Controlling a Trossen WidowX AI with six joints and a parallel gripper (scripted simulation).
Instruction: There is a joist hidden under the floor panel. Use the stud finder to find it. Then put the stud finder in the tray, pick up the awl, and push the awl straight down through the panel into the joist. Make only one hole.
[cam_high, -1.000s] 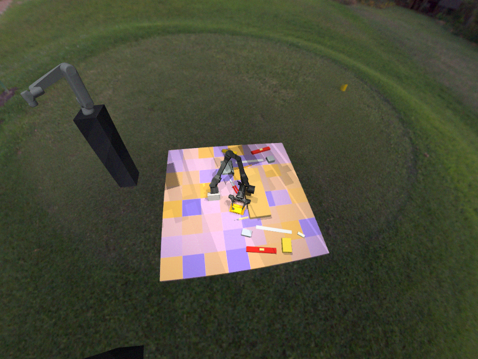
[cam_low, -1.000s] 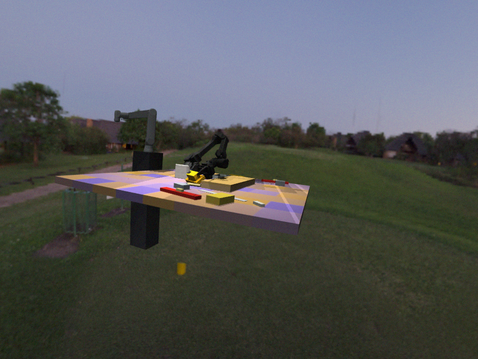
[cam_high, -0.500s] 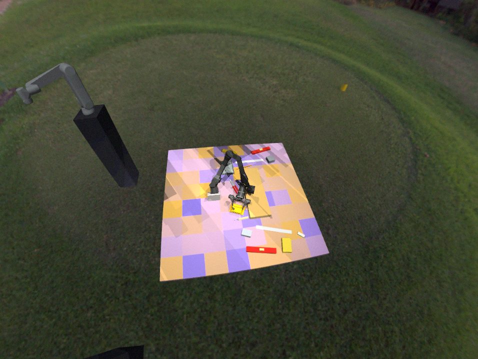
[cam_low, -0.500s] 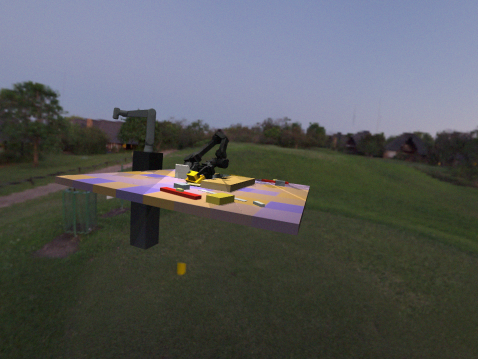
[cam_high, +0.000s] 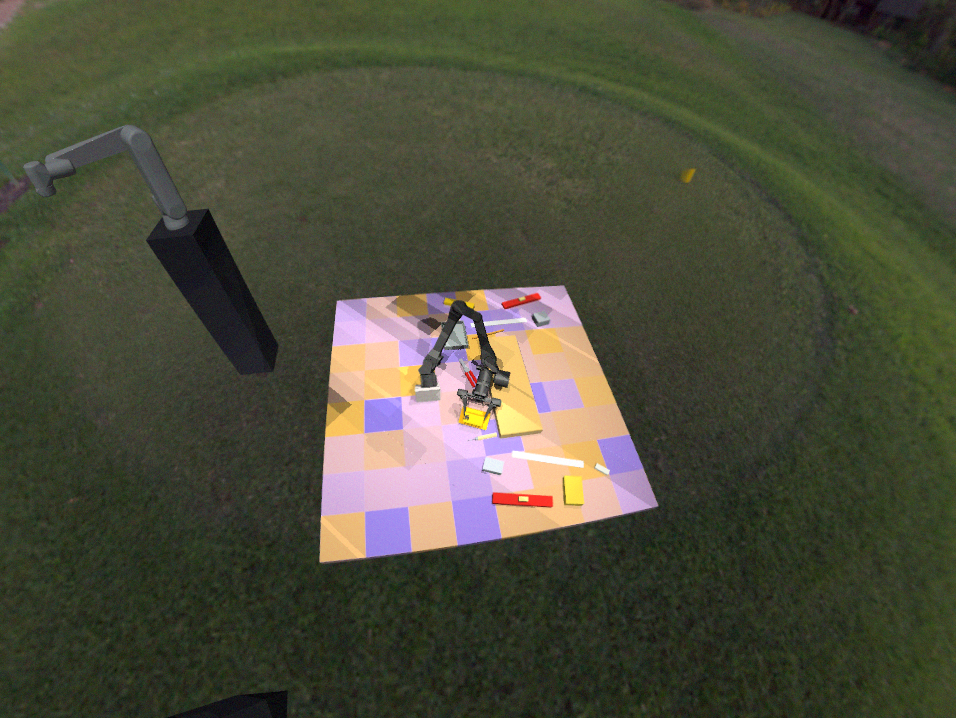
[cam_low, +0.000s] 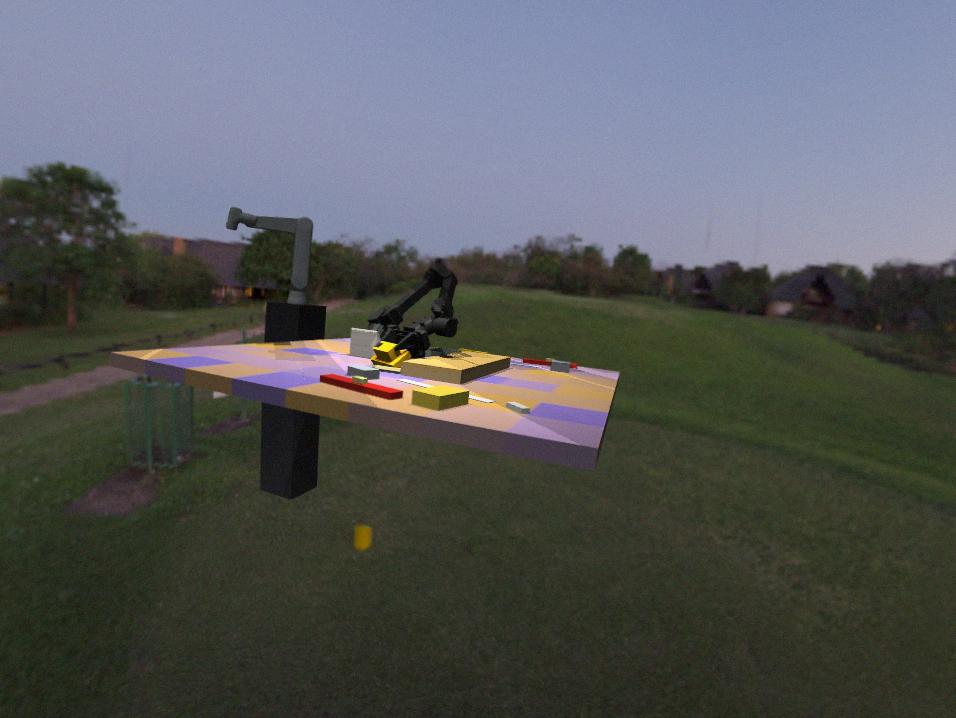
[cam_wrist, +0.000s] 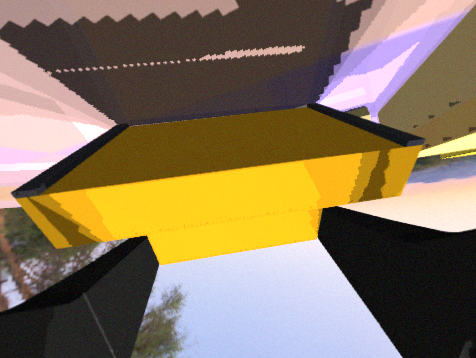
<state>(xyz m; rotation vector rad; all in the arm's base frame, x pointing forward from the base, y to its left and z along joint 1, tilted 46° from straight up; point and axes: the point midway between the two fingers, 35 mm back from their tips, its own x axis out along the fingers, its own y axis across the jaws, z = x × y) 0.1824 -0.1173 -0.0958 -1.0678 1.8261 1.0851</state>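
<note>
Right now the yellow stud finder is 1 cm behind my gripper tip, 1 cm to the left of it and 1 cm below it. The rest, counted from my gripper tip: grey block 5 cm ahead, 20 cm to the right, 5 cm below; then awl 1 cm ahead, 7 cm to the right, 6 cm below; then yellow block 34 cm ahead, 35 cm to the right, 5 cm below.
</note>
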